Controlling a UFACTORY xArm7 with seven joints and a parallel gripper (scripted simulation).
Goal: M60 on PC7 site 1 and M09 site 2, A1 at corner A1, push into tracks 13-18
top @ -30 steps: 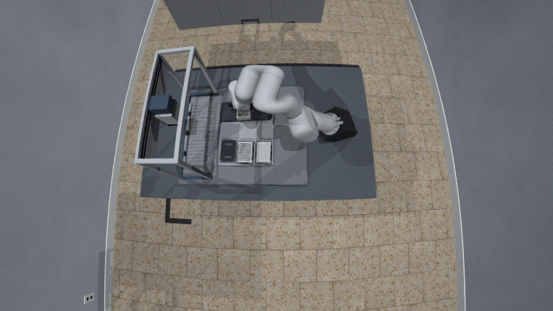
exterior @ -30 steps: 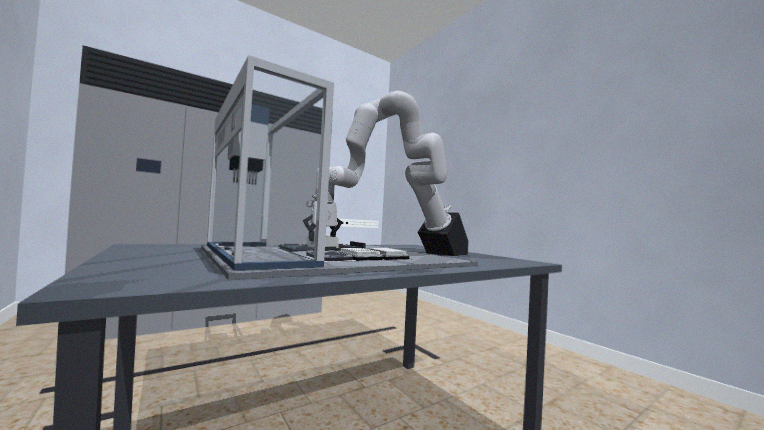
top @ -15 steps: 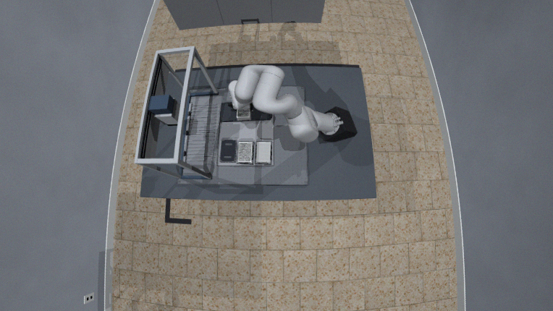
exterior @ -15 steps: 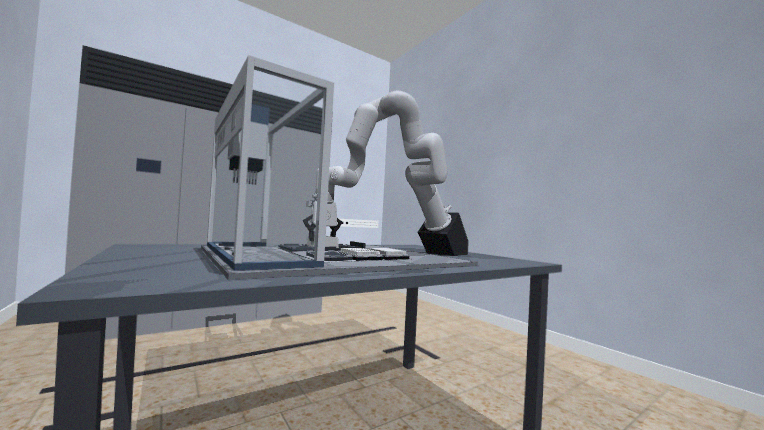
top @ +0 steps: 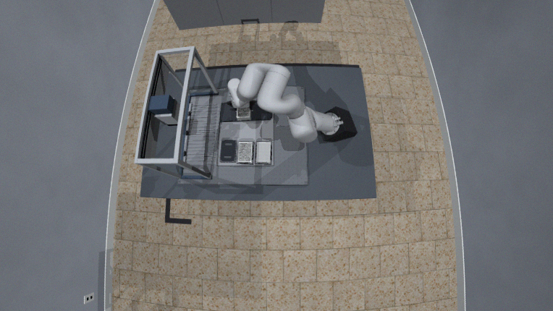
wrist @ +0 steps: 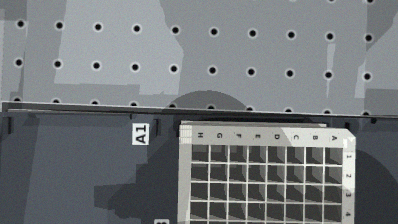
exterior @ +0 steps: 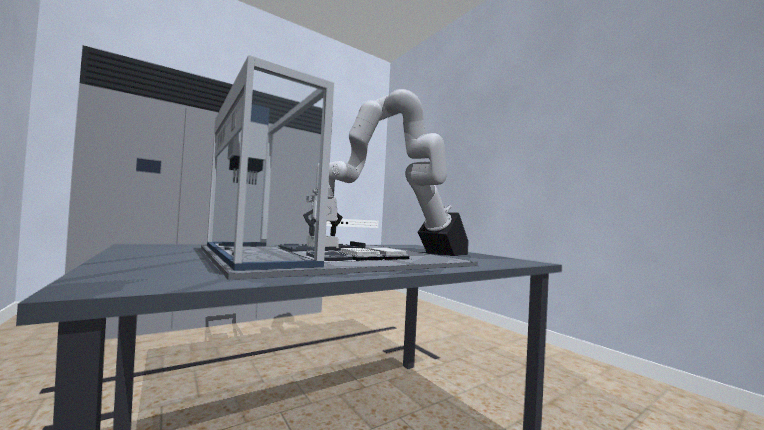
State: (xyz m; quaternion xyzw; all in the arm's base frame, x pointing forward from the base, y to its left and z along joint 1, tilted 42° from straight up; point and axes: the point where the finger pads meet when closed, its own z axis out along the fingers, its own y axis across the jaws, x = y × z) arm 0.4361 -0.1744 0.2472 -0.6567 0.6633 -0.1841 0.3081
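Now: the dark plate carrier PC7 5 cm below my hand and 1 cm behind it. From my hand the other things lie so: nest S1: 27 cm to the left, 14 cm behind, 6 cm below; 96-well plate M06: 27 cm to the left, 4 cm below, 3 cm behind; nest S3: 26 cm to the left, 8 cm ahead, 6 cm below.
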